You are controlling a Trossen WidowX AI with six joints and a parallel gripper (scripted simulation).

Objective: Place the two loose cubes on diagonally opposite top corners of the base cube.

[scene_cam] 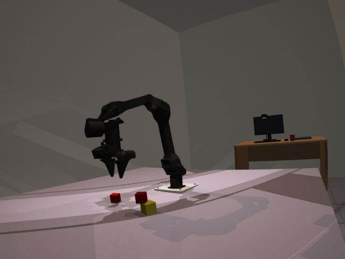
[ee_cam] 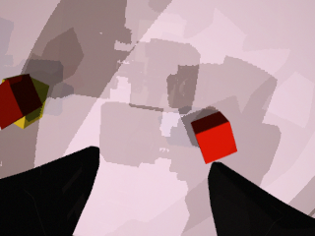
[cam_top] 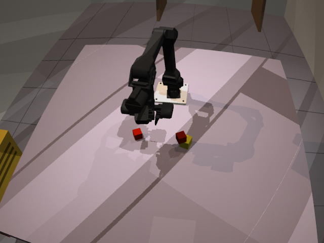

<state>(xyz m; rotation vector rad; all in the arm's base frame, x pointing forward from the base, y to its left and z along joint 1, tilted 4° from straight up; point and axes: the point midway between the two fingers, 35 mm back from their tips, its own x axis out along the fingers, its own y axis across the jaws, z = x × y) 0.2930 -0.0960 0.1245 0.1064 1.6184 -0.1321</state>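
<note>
The yellow base cube lies 150 mm to the left of my gripper tip, 90 mm below it and 10 mm ahead of it.
</note>
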